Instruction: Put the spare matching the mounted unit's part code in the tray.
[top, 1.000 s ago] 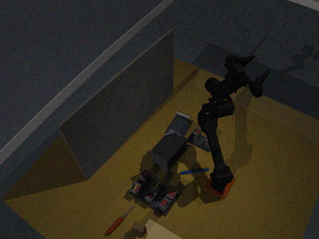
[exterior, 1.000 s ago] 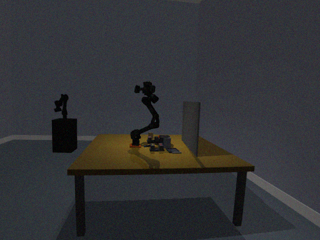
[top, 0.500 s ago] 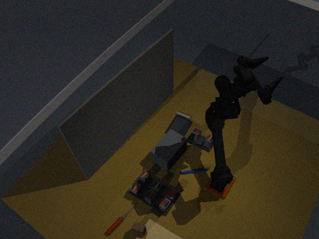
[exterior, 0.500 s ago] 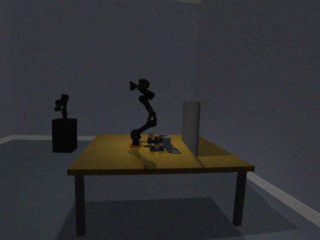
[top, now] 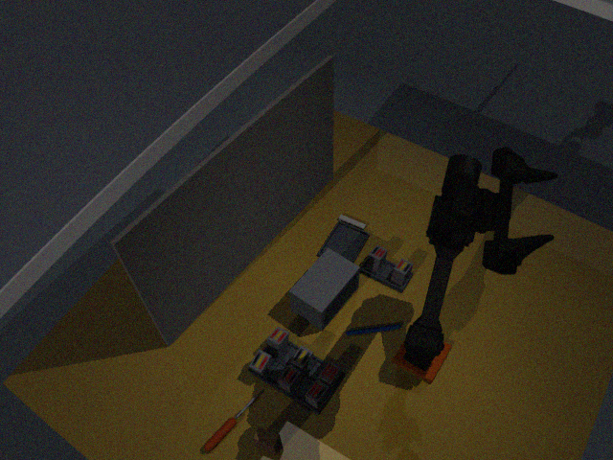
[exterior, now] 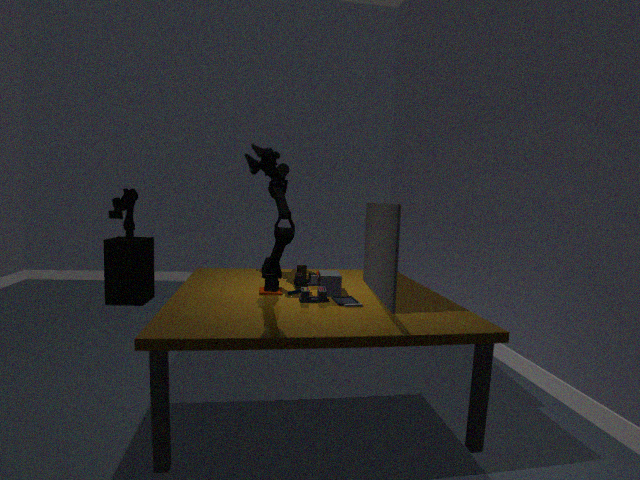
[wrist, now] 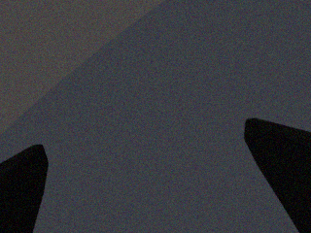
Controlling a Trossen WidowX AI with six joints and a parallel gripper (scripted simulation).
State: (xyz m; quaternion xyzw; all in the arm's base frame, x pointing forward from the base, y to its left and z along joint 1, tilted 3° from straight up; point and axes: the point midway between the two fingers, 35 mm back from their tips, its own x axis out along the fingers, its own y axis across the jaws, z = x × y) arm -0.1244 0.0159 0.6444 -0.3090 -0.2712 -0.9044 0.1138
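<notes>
My gripper tip is now 280 mm short of the grey spare, 170 mm to the left of it and 640 mm above it. From my gripper tip the other things lie so: grey mounted block 410 mm ahead, 10 mm to the left, 630 mm below; tall grey panel 650 mm ahead, 10 mm to the right, 460 mm below; blue pen 260 mm ahead, 680 mm below.
</notes>
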